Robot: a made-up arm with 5 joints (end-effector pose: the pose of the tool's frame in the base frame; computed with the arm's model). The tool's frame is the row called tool.
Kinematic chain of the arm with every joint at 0, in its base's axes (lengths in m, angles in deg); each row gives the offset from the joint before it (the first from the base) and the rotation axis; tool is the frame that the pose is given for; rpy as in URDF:
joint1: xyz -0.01 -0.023 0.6 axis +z
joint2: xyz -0.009 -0.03 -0.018 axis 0 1 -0.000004
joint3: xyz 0.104 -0.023 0.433 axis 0 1 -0.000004
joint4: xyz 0.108 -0.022 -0.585 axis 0 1 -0.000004
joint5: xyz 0.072 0.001 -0.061 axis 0 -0.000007 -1
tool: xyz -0.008 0.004 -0.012 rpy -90 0 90
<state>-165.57 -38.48 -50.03 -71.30 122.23</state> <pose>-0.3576 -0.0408 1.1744 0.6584 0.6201 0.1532 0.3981</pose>
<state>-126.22 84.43 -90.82 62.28 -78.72</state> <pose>-0.4189 -0.4441 -0.1448 0.7604 -0.4040 -0.5058 -0.0530</pose>
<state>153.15 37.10 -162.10 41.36 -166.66</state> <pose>-0.7178 0.4247 1.3589 0.8483 -0.1077 0.0700 0.5138</pose>
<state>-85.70 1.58 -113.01 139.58 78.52</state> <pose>-0.0270 -0.6692 1.2268 0.6759 -0.4180 0.5276 -0.3001</pose>
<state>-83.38 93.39 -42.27 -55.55 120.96</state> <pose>-0.0655 -0.1446 -0.0653 0.3710 -0.3951 0.5692 -0.6182</pose>
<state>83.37 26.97 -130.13 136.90 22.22</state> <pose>0.1538 0.8032 1.0617 0.1407 -0.1964 -0.4520 0.8587</pose>
